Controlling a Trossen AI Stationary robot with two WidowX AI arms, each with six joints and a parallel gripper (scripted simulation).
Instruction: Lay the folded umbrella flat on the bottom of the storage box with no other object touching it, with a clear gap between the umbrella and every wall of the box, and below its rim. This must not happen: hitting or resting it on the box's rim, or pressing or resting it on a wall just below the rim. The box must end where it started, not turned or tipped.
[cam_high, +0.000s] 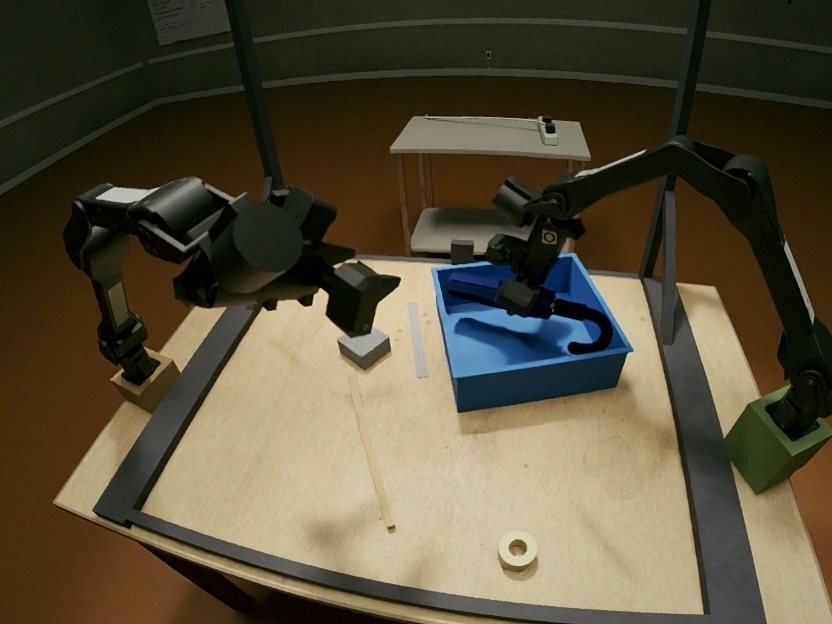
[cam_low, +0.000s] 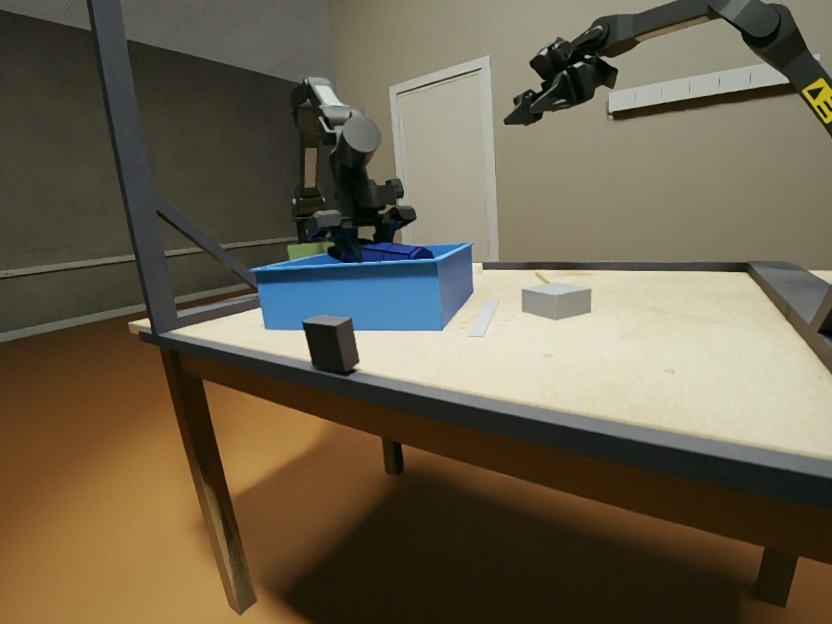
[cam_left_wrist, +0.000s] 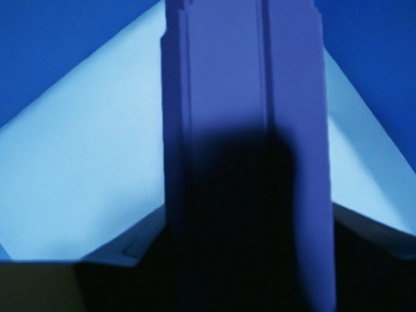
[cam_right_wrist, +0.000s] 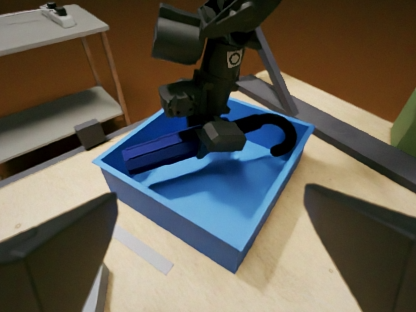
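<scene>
Now: left hand 20 mm short of the blue storage box, 10 mm to the right of it and 60 mm above it. From my left hand the other things lie so: grey strip (30 mm ahead, 190 mm to the right, 100 mm below); grey block (80 mm ahead, 280 mm to the right, 90 mm below); umbrella (30 mm ahead, 10 mm to the left, 10 mm below).
</scene>
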